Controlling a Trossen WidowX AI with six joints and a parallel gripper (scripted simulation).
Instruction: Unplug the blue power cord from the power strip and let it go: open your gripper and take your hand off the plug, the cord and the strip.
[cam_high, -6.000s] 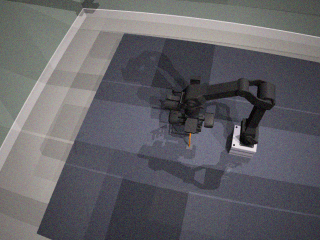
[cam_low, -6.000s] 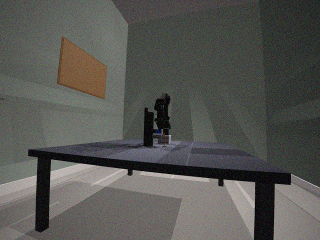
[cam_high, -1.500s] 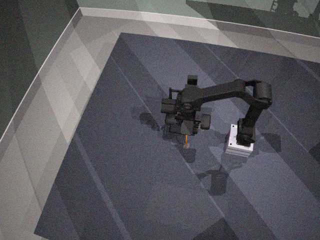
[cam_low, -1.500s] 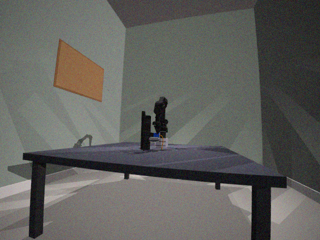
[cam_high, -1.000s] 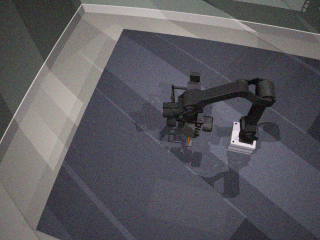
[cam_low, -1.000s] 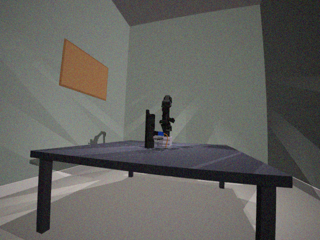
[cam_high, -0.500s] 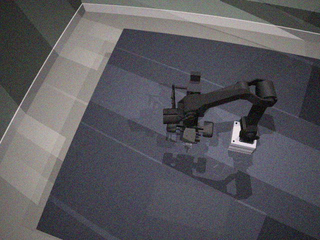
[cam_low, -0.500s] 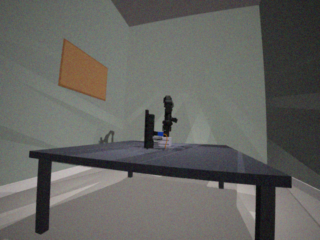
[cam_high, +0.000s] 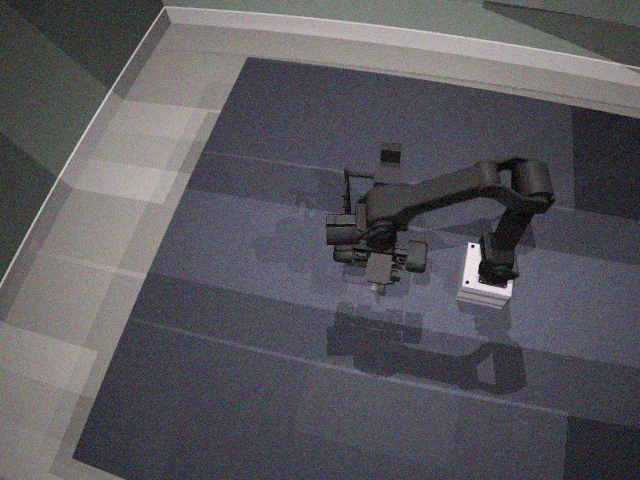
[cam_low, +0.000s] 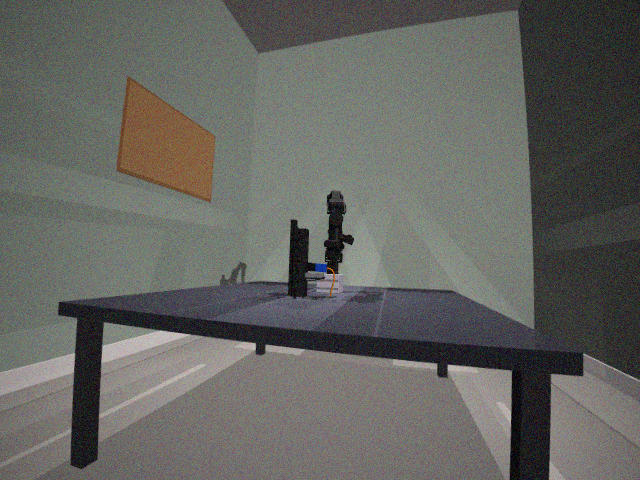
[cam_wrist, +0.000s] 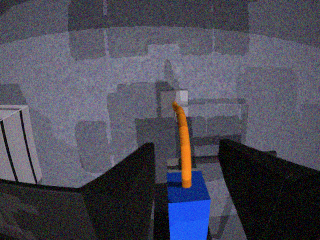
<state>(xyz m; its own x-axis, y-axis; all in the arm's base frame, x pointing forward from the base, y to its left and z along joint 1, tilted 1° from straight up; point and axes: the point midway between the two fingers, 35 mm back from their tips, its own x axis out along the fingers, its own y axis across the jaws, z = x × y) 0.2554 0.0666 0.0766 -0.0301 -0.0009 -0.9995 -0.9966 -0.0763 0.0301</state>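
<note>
My gripper tip is 1 cm short of the blue plug and 7 cm to the left of it.
</note>
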